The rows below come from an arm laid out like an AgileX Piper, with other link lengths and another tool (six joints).
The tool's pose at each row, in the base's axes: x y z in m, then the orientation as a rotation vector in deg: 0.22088, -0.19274, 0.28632, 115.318, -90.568, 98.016; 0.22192, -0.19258, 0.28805, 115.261, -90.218, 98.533; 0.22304, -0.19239, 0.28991, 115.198, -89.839, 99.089; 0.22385, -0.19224, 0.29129, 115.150, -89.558, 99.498; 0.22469, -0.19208, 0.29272, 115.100, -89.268, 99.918; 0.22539, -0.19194, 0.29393, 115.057, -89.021, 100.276; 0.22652, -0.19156, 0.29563, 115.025, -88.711, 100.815; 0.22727, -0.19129, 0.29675, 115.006, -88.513, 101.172; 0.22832, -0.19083, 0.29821, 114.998, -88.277, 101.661; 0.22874, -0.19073, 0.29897, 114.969, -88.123, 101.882; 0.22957, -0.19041, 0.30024, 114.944, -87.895, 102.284
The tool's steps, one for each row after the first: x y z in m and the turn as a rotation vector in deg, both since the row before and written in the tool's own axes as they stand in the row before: 0.00106, -0.00172, -0.00004, 0.343, 0.211, -0.080; 0.00113, -0.00186, -0.00003, 0.370, 0.228, -0.086; 0.00084, -0.00137, -0.00003, 0.272, 0.168, -0.064; 0.00087, -0.00142, -0.00003, 0.280, 0.173, -0.066; 0.00073, -0.00120, -0.00002, 0.239, 0.147, -0.056; 0.00090, -0.00187, -0.00003, 0.372, 0.181, -0.038; 0.00058, -0.00125, -0.00002, 0.248, 0.115, -0.019; 0.00068, -0.00173, -0.00003, 0.346, 0.135, 0.000; 0.00046, -0.00074, -0.00002, 0.148, 0.091, -0.034; 0.00065, -0.00141, -0.00002, 0.279, 0.132, -0.023
